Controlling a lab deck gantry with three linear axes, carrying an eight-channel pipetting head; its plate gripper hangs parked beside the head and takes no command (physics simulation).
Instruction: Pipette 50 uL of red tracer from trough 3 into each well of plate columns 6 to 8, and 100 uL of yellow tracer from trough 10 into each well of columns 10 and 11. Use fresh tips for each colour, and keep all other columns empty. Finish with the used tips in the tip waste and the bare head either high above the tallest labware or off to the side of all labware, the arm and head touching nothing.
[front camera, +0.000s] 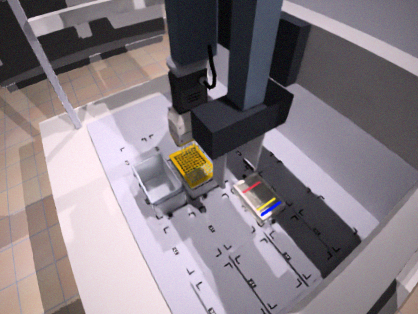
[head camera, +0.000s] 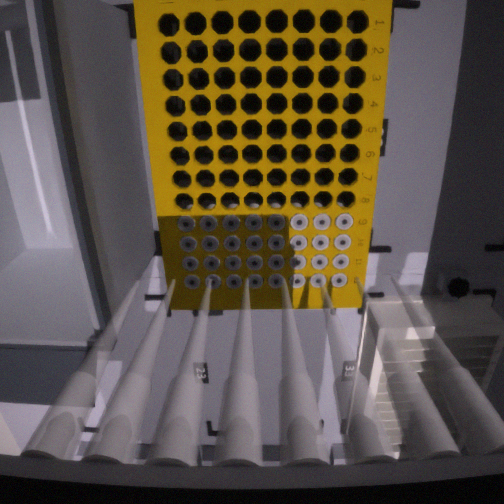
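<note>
The pipetting head (front camera: 180, 126) hangs behind the yellow tip rack in the front view. Eight pale tips (head camera: 245, 345) are on its channels; I cannot tell whether they hold liquid. The tip rack (front camera: 191, 164) (head camera: 260, 300) has empty holes in rows 1 to 8 and tips in rows 9 to 12. The trough block (front camera: 239, 189) (head camera: 400, 316) shows red liquid (front camera: 251, 187) and yellow liquid (front camera: 266, 204) in the front view. The grey tip waste (front camera: 172, 201) (head camera: 107, 200) stands beside the rack. The well plate does not show. The parked gripper (front camera: 238, 160) is open, its paddles apart.
A blue trough (front camera: 271, 208) lies beside the yellow one. The dark gripper body (front camera: 215, 131) hangs beside the head, near the trough block. A blue-grey vertical column (front camera: 252, 55) rises above it. A grey wall (front camera: 350, 90) stands behind the deck.
</note>
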